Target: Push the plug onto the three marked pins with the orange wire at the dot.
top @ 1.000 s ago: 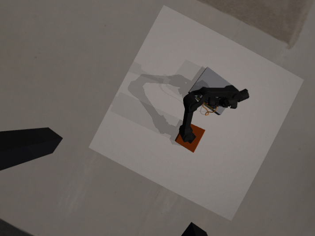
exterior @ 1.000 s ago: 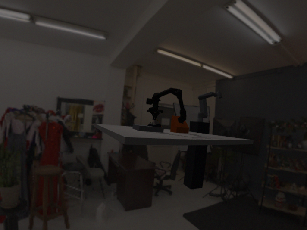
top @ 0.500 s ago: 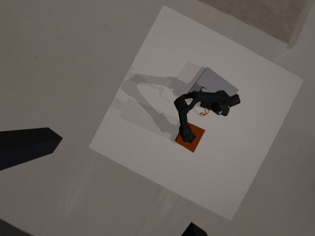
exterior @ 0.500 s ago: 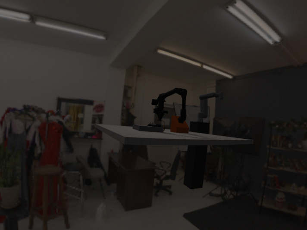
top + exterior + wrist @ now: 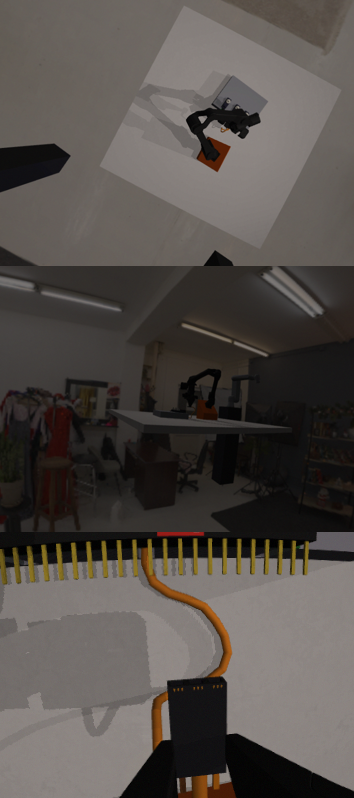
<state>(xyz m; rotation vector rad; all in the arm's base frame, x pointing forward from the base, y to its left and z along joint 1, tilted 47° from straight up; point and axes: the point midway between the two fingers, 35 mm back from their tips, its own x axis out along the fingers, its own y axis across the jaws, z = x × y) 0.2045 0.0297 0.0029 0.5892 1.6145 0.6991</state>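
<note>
Now: gripper tip 8 cm short of the red band and 4 cm above it. Round my gripper tip: white dot: 8 cm ahead, 1 cm to the right, 4 cm below; grey printed holder: 24 cm ahead, 1 cm to the left, 8 cm below; black pin strip: 8 cm ahead, 2 cm to the left, 5 cm below.
</note>
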